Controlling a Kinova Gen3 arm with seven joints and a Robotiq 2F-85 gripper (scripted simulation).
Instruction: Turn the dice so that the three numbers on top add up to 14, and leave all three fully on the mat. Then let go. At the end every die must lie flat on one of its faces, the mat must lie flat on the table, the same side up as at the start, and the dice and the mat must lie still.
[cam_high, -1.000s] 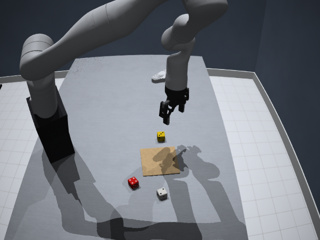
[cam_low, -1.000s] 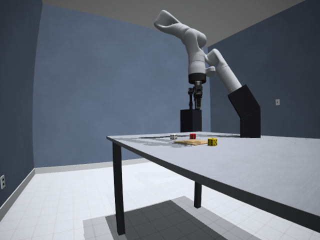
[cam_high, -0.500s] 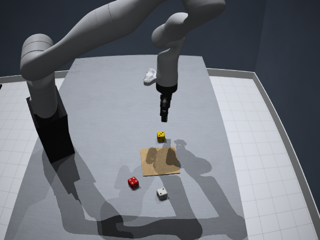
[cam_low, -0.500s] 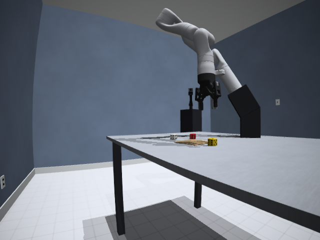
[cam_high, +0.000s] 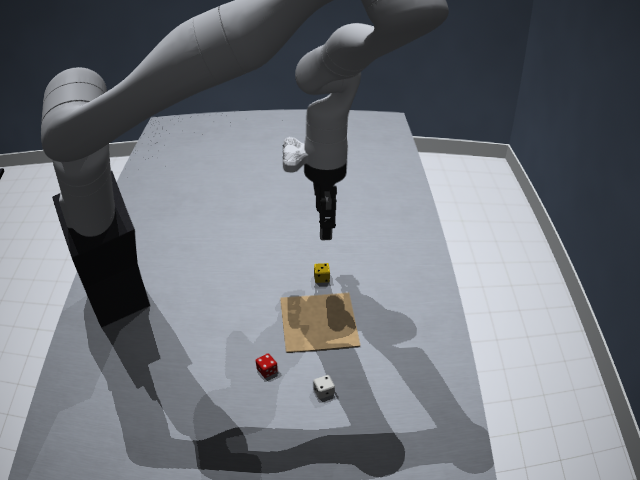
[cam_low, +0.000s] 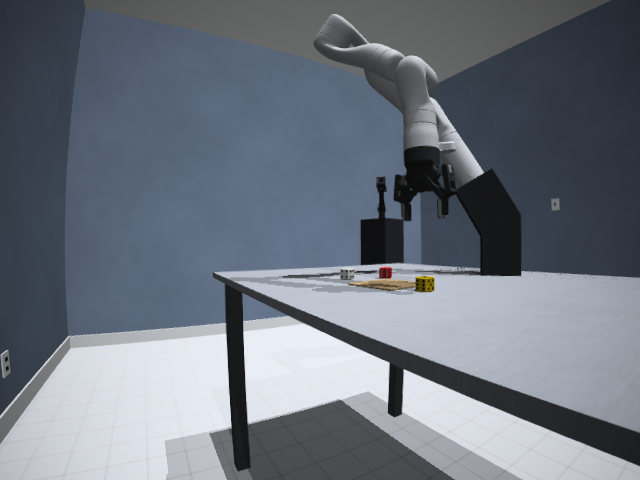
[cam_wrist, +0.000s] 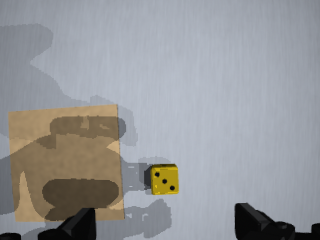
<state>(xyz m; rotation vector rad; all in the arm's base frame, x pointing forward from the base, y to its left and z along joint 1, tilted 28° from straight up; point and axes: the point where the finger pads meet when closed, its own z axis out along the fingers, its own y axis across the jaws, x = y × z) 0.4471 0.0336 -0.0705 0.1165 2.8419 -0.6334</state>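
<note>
Right now my hand is 14 cm above the yellow die. From my hand the other things lie so: tan mat 3 cm behind, 12 cm to the right, 15 cm below; red die 15 cm behind, 22 cm to the right, 14 cm below; white die 6 cm behind, 28 cm to the right, 14 cm below.
</note>
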